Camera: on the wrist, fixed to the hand. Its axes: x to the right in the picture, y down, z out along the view.
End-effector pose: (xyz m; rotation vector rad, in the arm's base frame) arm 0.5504 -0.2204 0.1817 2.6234 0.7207 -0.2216
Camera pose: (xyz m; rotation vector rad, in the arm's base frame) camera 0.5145 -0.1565 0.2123 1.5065 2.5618 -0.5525
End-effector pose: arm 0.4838 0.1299 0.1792 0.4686 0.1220 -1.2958
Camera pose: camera 0.4354 0.1485 0.1191 0.4371 0.5702 -2.8019
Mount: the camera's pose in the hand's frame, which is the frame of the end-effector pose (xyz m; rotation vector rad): -0.0095 -0.0581 -0.0533 0.0573 0.0567 -1.5511
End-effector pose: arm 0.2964 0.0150 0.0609 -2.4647 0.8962 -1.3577
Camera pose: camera 0.2732 0.0735 0.1094 2.1627 1.0279 1.1536
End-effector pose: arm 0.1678 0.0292 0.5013 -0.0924 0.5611 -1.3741
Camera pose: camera 0.0919 0.0394 0.4804 -0.5191 0.4643 -2.8952
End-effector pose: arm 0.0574 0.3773 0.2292 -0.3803 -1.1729 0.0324
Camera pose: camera 0.0918 0.3062 0.2209 0.6425 -1.1442 -1.2703
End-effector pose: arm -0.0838 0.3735 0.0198 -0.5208 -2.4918 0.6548
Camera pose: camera -0.0598 0.3403 0.0878 1.2920 -1.9821 0.0335
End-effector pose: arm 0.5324 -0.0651 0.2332 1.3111 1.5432 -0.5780
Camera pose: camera 0.4581 -0.0422 0.2493 -0.1171 2.4033 -1.4868
